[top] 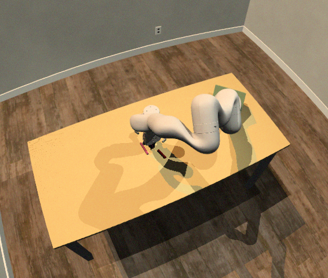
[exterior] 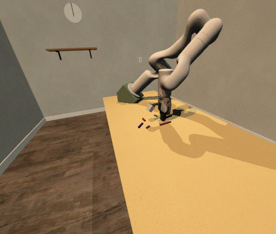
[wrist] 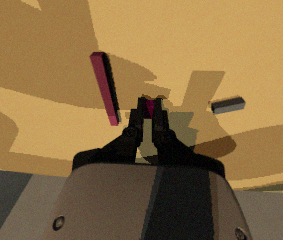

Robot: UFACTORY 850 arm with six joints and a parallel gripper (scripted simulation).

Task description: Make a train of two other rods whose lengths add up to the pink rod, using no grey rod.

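The pink rod lies 50 mm ahead of my hand and 20 mm below it. Also, from my hand: magenta rod (20 mm below); then orange rod (30 mm behind, 130 mm to the right, 20 mm below); then red rod (50 mm behind, 60 mm to the left, 20 mm below).
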